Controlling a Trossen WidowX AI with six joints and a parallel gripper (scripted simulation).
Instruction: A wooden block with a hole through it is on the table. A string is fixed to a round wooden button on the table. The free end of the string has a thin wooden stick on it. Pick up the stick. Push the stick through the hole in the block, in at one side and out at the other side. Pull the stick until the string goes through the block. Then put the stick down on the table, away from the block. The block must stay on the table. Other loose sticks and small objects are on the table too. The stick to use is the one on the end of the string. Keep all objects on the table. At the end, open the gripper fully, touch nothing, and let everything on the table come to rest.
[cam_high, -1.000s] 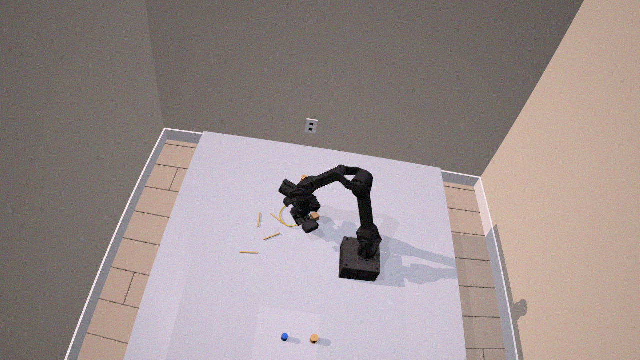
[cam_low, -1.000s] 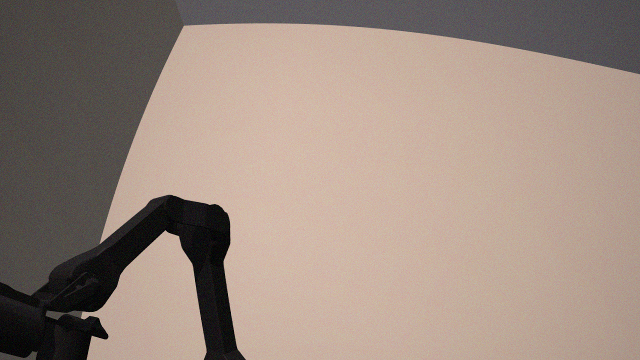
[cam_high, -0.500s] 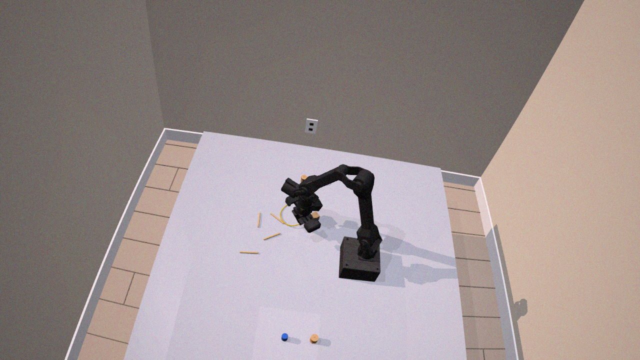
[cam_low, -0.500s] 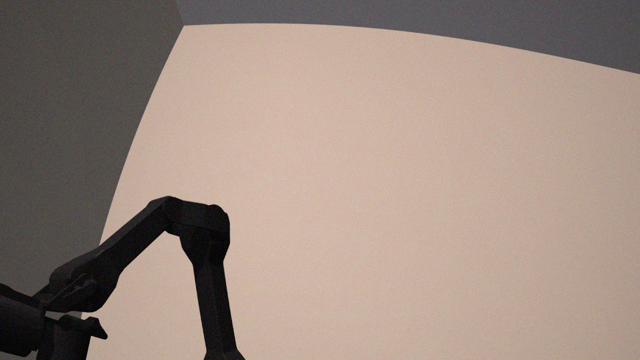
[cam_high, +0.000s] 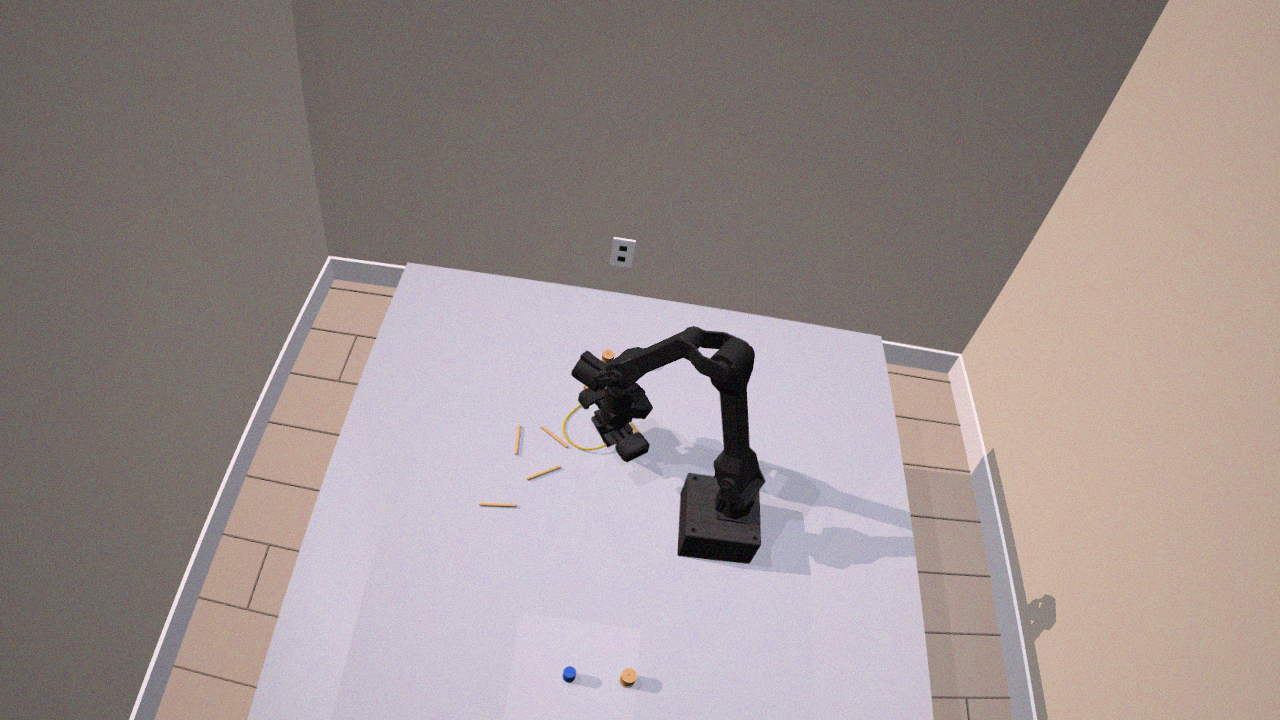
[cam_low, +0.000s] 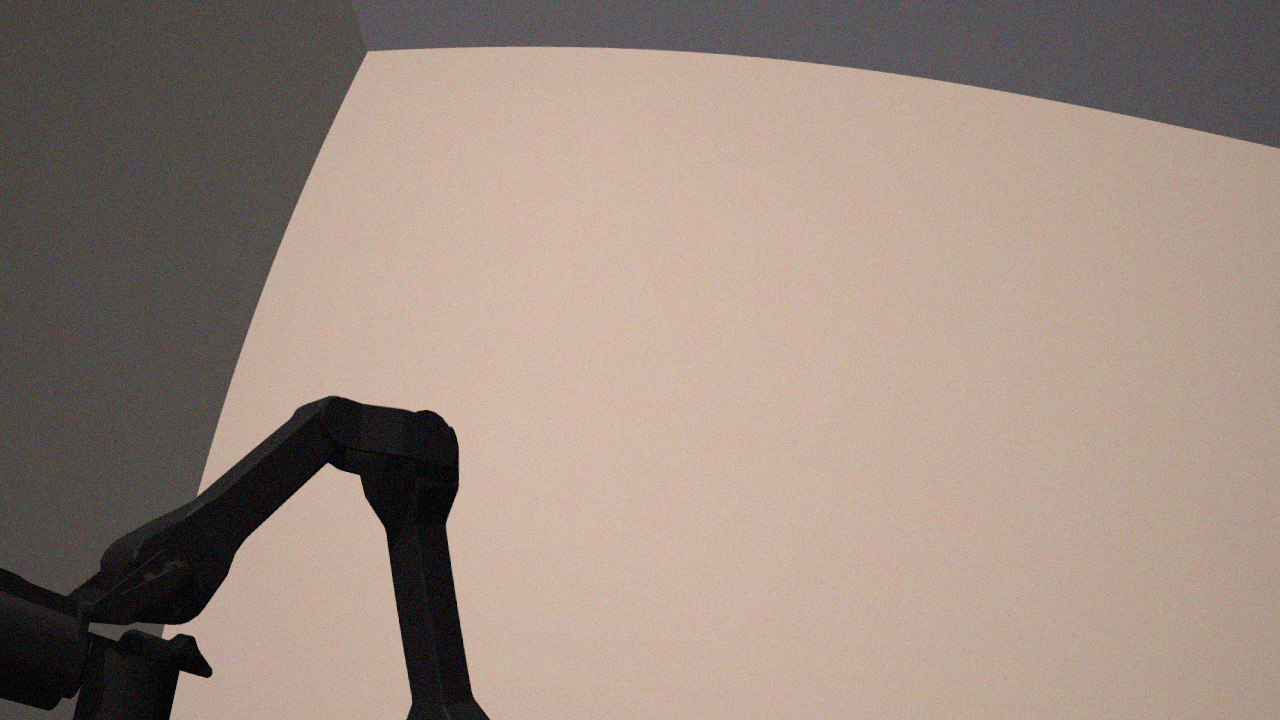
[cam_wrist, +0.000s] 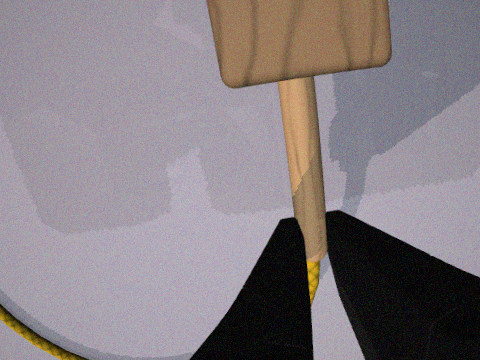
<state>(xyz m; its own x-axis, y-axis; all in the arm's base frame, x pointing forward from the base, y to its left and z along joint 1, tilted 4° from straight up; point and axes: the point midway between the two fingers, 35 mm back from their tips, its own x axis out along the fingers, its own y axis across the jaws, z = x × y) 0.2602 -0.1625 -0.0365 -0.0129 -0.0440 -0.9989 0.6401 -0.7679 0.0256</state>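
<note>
My gripper tip is 1 cm past the thin wooden stick and 1 cm to the left of it. Round my gripper tip: wooden block 4 cm behind, 4 cm to the right; then blue peg 1 cm ahead, 53 cm to the left; then round wooden button 5 cm ahead, 16 cm to the right, 1 cm below.
</note>
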